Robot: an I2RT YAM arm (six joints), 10 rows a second.
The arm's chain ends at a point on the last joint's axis. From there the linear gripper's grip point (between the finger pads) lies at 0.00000 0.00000 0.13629 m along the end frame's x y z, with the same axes.
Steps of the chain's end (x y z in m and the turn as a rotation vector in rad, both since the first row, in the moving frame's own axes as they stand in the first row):
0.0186 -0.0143 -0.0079 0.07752 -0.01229 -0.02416
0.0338 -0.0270 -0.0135 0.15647 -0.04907 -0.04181
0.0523 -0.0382 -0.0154 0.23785 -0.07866 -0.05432
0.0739 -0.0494 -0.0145 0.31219 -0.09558 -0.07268
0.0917 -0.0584 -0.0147 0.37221 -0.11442 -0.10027
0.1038 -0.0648 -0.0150 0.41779 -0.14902 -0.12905
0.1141 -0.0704 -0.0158 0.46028 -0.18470 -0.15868
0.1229 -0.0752 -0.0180 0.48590 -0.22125 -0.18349
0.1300 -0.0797 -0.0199 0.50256 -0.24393 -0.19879
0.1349 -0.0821 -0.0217 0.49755 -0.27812 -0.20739
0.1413 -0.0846 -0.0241 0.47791 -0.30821 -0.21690
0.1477 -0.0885 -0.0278 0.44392 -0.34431 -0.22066
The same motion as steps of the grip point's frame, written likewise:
0.0168 -0.0248 -0.0083 0.07752 -0.01229 -0.02416
0.0267 -0.0481 -0.0153 0.15647 -0.04907 -0.04181
0.0408 -0.0700 -0.0197 0.23785 -0.07866 -0.05432
0.0596 -0.0907 -0.0217 0.31219 -0.09558 -0.07268
0.0740 -0.1070 -0.0249 0.37221 -0.11442 -0.10027
0.0806 -0.1184 -0.0282 0.41779 -0.14902 -0.12905
0.0852 -0.1284 -0.0322 0.46028 -0.18470 -0.15868
0.0884 -0.1353 -0.0369 0.48590 -0.22125 -0.18349
0.0921 -0.1410 -0.0406 0.50256 -0.24393 -0.19879
0.0925 -0.1420 -0.0432 0.49755 -0.27812 -0.20739
0.0950 -0.1414 -0.0455 0.47791 -0.30821 -0.21690
0.0971 -0.1404 -0.0487 0.44392 -0.34431 -0.22066

